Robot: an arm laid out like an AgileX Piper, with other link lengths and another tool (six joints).
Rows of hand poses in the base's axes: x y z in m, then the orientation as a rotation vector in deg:
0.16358 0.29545 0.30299 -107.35 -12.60 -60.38
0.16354 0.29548 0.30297 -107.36 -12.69 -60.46
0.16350 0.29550 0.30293 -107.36 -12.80 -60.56
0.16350 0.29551 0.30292 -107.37 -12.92 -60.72
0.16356 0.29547 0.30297 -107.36 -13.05 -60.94
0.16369 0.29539 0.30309 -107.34 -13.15 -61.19
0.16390 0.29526 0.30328 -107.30 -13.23 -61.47
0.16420 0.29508 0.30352 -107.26 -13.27 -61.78
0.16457 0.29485 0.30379 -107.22 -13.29 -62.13
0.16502 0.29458 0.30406 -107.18 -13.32 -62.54
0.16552 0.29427 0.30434 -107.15 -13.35 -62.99
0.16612 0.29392 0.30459 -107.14 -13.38 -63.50
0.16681 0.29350 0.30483 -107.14 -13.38 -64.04
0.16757 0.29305 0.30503 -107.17 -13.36 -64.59
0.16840 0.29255 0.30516 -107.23 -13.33 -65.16
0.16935 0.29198 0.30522 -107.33 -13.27 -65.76
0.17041 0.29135 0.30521 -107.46 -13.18 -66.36
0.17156 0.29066 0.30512 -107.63 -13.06 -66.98
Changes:
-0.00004 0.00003 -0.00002 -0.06 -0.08 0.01
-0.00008 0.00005 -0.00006 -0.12 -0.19 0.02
-0.00008 0.00006 -0.00007 -0.21 -0.34 0.00
-0.00002 0.00002 -0.00002 -0.30 -0.54 -0.03
0.00011 -0.00006 0.00010 -0.37 -0.75 -0.10
0.00032 -0.00019 0.00029 -0.42 -0.97 -0.19
0.00062 -0.00037 0.00053 -0.46 -1.20 -0.32
0.00099 -0.00060 0.00080 -0.50 -1.45 -0.48
0.00144 -0.00087 0.00107 -0.56 -1.74 -0.67
0.00194 -0.00118 0.00135 -0.64 -2.06 -0.88
0.00254 -0.00153 0.00160 -0.74 -2.40 -1.13
0.00323 -0.00195 0.00184 -0.85 -2.75 -1.42
0.00399 -0.00240 0.00204 -0.98 -3.09 -1.74
0.00482 -0.00290 0.00217 -1.13 -3.43 -2.08
0.00577 -0.00347 0.00223 -1.32 -3.77 -2.47
0.00683 -0.00410 0.00222 -1.52 -4.08 -2.88
0.00798 -0.00479 0.00213 -1.74 -4.38 -3.34

